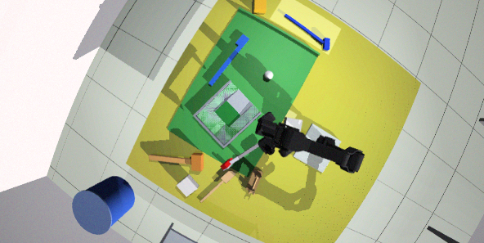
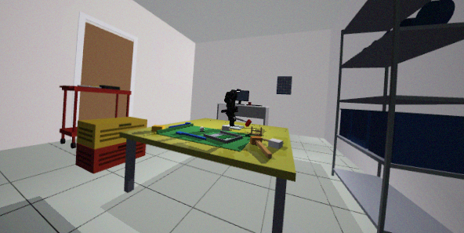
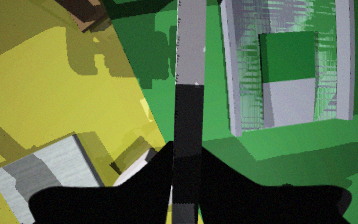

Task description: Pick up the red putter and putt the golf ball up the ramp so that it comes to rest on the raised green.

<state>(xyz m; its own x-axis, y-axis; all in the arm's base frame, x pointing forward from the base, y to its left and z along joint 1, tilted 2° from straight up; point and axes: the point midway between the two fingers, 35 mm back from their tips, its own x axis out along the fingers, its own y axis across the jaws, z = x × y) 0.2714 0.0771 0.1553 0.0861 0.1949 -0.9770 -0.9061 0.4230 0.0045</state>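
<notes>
Now: the red putter 5 cm ahead of my gripper tip, 11 cm to the left of it and 2 cm above it. The rest, counted from my gripper tip: blue putter (7 cm ahead, 56 cm to the right, 11 cm below); then green mat (20 cm ahead, 11 cm to the right, 13 cm below); then white golf ball (14 cm ahead, 24 cm to the right, 10 cm below).
</notes>
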